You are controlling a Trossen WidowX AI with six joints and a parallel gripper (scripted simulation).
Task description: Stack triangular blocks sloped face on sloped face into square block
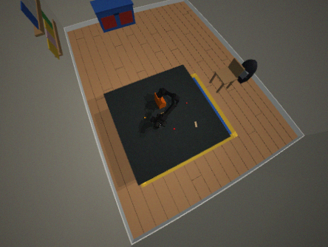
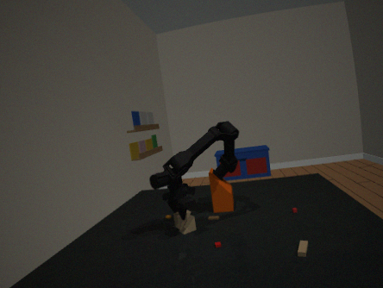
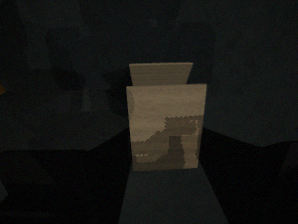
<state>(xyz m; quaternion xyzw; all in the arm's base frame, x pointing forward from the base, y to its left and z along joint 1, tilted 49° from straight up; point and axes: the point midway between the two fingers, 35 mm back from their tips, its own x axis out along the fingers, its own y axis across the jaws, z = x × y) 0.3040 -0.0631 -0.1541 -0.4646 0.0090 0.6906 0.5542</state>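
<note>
The tan square block is 1 cm above my gripper tip. Also, from my gripper tip: tan piece 43 cm to the left, 22 cm ahead, 6 cm below; then orange cube 18 cm behind, 11 cm to the right, 6 cm below.
</note>
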